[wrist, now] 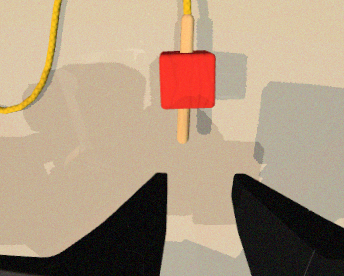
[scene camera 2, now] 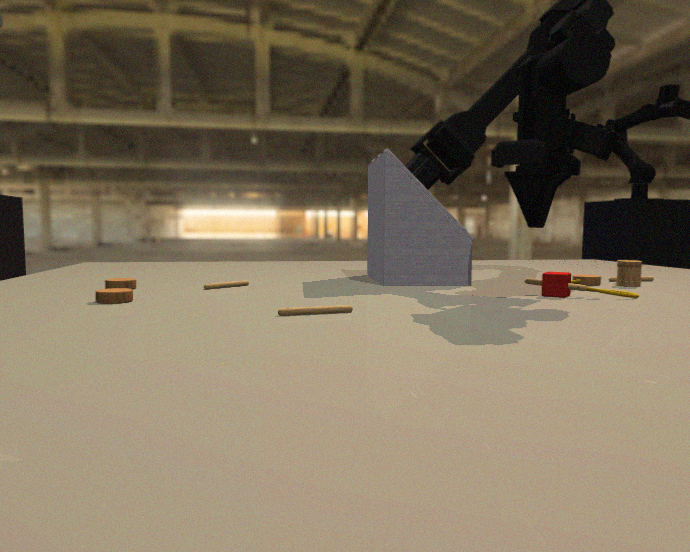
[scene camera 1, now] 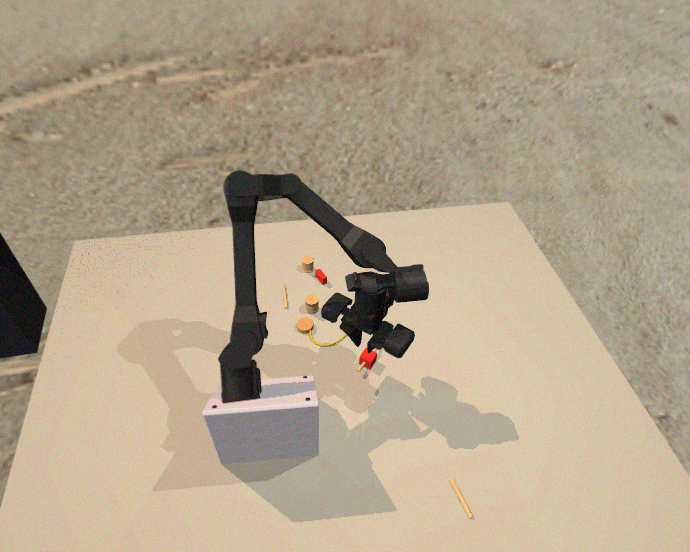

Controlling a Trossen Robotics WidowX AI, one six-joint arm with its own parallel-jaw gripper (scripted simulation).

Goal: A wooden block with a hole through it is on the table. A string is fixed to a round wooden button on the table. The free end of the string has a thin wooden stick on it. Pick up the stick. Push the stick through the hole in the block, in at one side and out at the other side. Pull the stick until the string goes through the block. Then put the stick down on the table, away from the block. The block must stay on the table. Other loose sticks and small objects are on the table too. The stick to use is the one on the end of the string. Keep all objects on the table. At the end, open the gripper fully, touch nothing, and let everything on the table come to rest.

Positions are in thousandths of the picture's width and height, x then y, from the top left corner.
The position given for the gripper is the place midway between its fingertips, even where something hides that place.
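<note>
Wrist view: gripper (wrist: 583, 668), red cube (wrist: 548, 292). Scene camera 1: gripper (scene camera 1: 528, 631). Scene camera 2: gripper (scene camera 2: 778, 412).
</note>
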